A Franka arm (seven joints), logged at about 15 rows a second.
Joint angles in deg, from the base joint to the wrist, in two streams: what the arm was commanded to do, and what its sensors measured. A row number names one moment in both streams.
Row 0, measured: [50.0 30.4 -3.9 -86.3 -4.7 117.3 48.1]
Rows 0 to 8, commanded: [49.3 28.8 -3.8 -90.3 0.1 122.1 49.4]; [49.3 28.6 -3.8 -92.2 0.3 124.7 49.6]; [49.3 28.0 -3.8 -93.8 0.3 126.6 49.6]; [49.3 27.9 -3.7 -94.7 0.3 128.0 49.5]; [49.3 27.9 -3.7 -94.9 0.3 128.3 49.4]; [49.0 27.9 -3.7 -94.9 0.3 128.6 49.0]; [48.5 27.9 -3.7 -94.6 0.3 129.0 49.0]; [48.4 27.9 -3.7 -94.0 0.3 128.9 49.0]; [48.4 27.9 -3.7 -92.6 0.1 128.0 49.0]
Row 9, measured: [49.4 29.5 -4.2 -92.1 -0.7 127.5 48.4]
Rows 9 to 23, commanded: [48.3 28.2 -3.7 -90.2 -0.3 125.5 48.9]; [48.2 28.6 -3.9 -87.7 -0.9 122.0 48.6]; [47.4 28.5 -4.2 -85.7 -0.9 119.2 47.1]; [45.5 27.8 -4.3 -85.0 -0.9 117.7 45.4]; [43.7 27.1 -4.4 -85.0 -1.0 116.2 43.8]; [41.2 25.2 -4.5 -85.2 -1.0 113.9 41.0]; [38.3 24.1 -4.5 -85.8 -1.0 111.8 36.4]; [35.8 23.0 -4.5 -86.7 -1.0 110.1 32.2]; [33.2 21.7 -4.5 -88.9 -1.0 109.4 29.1]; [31.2 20.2 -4.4 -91.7 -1.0 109.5 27.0]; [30.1 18.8 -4.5 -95.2 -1.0 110.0 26.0]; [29.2 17.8 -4.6 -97.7 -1.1 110.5 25.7]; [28.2 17.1 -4.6 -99.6 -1.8 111.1 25.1]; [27.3 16.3 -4.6 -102.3 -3.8 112.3 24.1]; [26.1 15.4 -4.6 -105.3 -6.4 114.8 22.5]
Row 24, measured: [27.7 19.3 -5.3 -97.3 -2.9 110.3 24.7]
